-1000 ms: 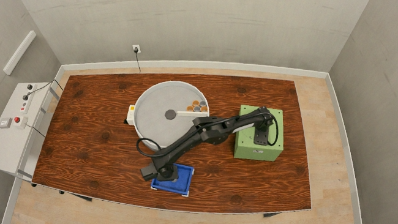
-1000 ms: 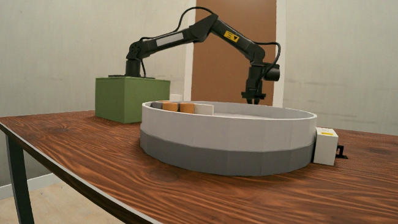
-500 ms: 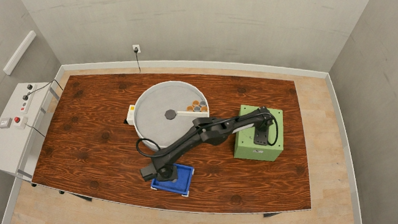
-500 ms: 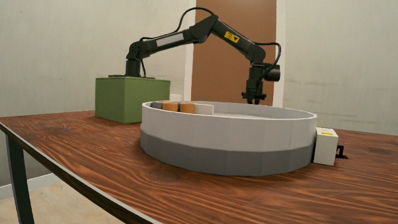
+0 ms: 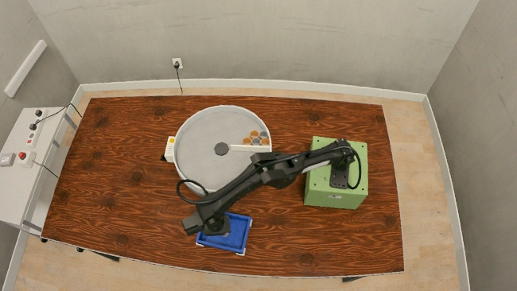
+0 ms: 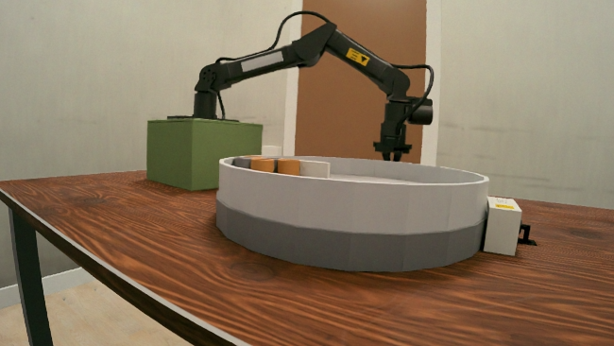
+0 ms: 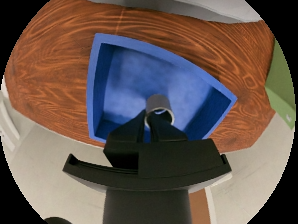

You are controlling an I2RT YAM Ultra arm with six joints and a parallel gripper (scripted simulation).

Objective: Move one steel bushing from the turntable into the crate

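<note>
The blue crate lies 2 cm below my hand, 2 cm behind it and 1 cm to the right of it. From my hand the other things lie so: round grey turntable: 35 cm to the right, 8 cm ahead, 1 cm above.
</note>
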